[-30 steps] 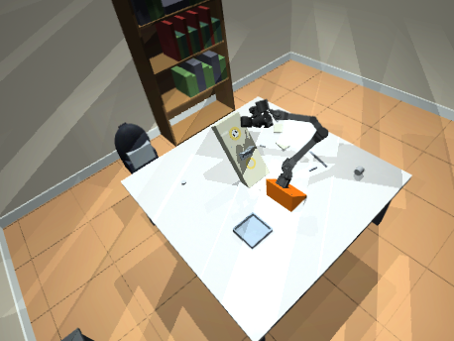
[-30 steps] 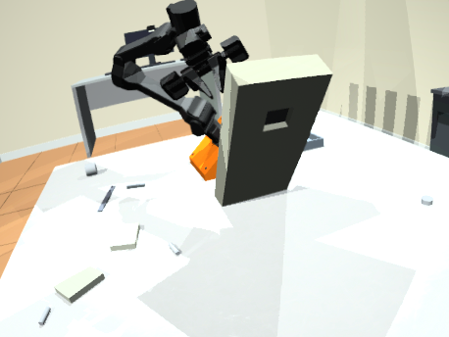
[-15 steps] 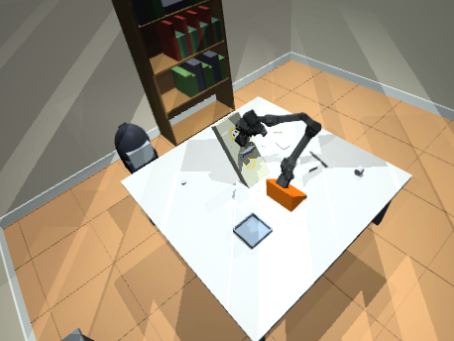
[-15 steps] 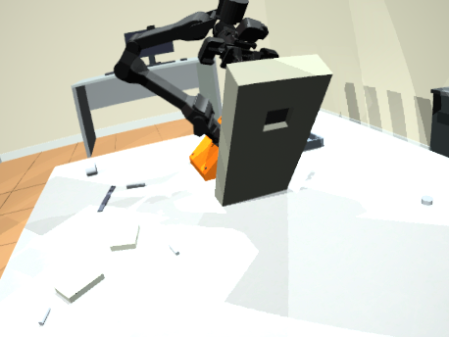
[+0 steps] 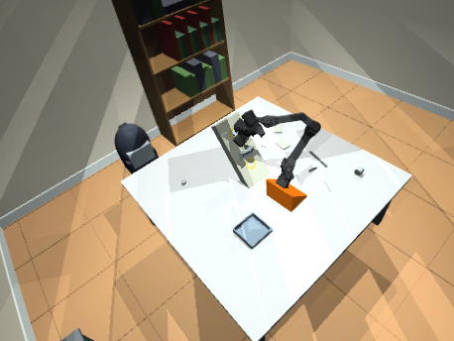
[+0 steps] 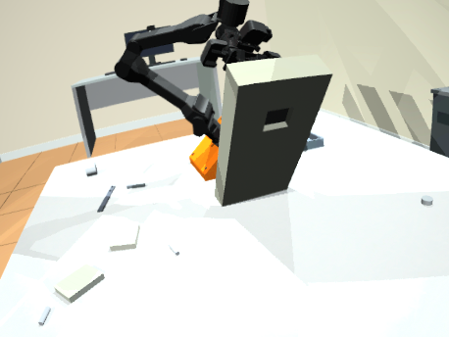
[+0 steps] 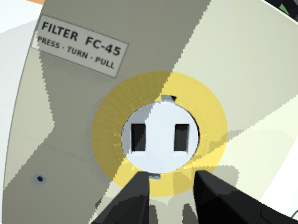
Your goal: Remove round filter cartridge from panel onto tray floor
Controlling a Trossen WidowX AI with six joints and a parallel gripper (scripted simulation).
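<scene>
My gripper tip is now 5 cm short of the round grey filter cartridge and 4 cm above it. From my gripper tip the other things lie so: blue-grey tray 38 cm behind, 29 cm to the left, 29 cm below; service panel 11 cm below.
</scene>
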